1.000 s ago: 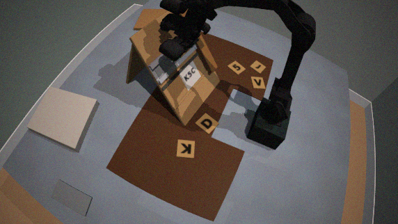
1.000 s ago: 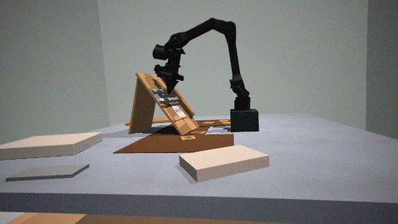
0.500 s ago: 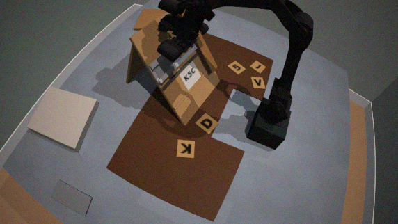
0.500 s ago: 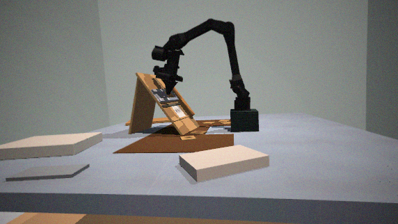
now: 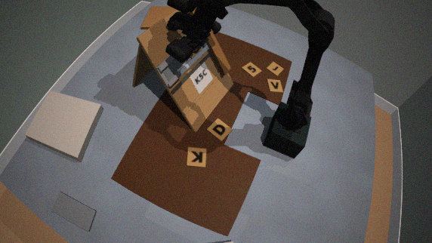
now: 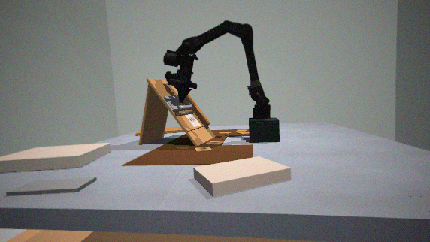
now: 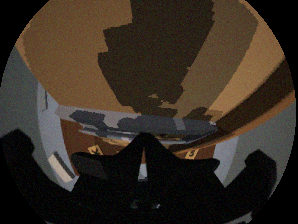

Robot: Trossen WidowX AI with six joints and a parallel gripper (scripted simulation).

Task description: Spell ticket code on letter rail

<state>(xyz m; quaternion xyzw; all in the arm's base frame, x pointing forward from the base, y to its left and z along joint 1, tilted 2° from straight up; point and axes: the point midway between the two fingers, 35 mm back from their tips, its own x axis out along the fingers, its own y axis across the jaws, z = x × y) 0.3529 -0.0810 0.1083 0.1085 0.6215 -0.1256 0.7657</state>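
Now: the white ticket 5 cm behind my gripper tip, 1 cm to the left of it and 8 cm below it. Also, from my gripper tip: thin grey plate: 23 cm ahead, 53 cm to the left, 18 cm below; brown mat: 16 cm behind, 4 cm to the left, 18 cm below; beige block: 40 cm ahead, 27 cm to the left, 16 cm below.
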